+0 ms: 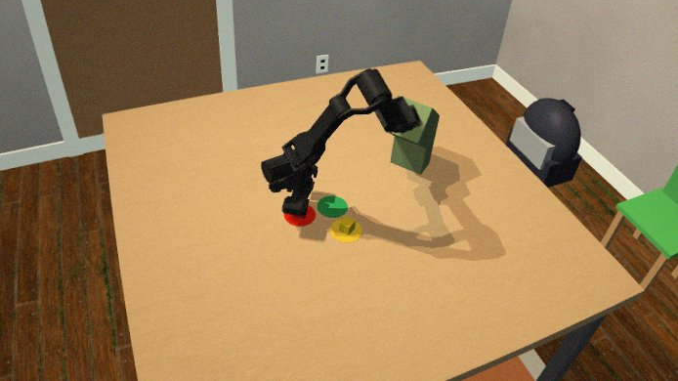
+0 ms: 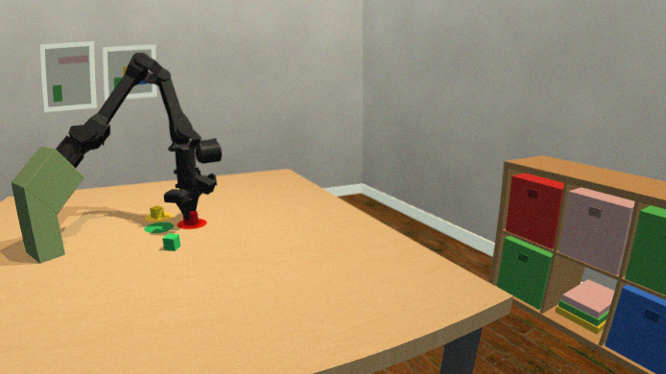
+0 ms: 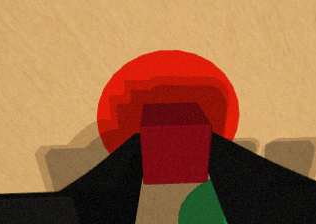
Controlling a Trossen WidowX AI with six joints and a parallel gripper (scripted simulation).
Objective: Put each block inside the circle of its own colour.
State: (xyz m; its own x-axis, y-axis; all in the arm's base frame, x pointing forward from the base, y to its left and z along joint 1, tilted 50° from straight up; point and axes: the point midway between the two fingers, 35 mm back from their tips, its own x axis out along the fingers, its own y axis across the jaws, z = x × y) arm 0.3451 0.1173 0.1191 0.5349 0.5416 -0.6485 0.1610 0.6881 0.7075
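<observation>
Right now my hand is 3 cm above the red block. The rest, counted from my hand: green circle 9 cm behind, 5 cm below, 3 cm to the right; red circle 5 cm below; yellow block 13 cm behind, 6 cm to the left, 4 cm below.
</observation>
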